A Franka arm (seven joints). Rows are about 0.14 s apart.
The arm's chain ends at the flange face. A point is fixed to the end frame.
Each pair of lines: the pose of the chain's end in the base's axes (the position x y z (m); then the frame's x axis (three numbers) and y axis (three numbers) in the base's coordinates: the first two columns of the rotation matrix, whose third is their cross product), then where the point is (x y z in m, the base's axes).
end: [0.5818 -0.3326 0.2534 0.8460 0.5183 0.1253 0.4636 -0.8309 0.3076]
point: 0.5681 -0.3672 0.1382
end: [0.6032 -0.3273 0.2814 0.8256 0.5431 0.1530 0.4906 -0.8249 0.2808]
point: 0.5917 -0.3580 0.1649
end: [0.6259 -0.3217 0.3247 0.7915 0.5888 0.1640 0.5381 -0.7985 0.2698]
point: 0.6165 -0.3513 0.2077
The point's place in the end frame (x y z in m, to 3 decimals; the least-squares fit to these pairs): -0.044 -0.013 0.112
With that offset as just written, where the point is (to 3 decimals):
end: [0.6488 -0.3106 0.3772 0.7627 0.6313 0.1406 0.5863 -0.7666 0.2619]
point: 0.638 -0.342 0.261
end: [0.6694 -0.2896 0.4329 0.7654 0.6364 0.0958 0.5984 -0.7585 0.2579]
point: 0.654 -0.323 0.318
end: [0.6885 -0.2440 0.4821 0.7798 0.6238 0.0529 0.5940 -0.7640 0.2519]
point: 0.669 -0.280 0.368
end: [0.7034 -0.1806 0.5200 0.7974 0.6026 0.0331 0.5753 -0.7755 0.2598]
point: 0.681 -0.218 0.407
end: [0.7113 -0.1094 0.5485 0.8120 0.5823 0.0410 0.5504 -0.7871 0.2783]
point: 0.690 -0.148 0.436
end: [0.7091 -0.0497 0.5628 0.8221 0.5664 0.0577 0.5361 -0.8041 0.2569]
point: 0.687 -0.084 0.449
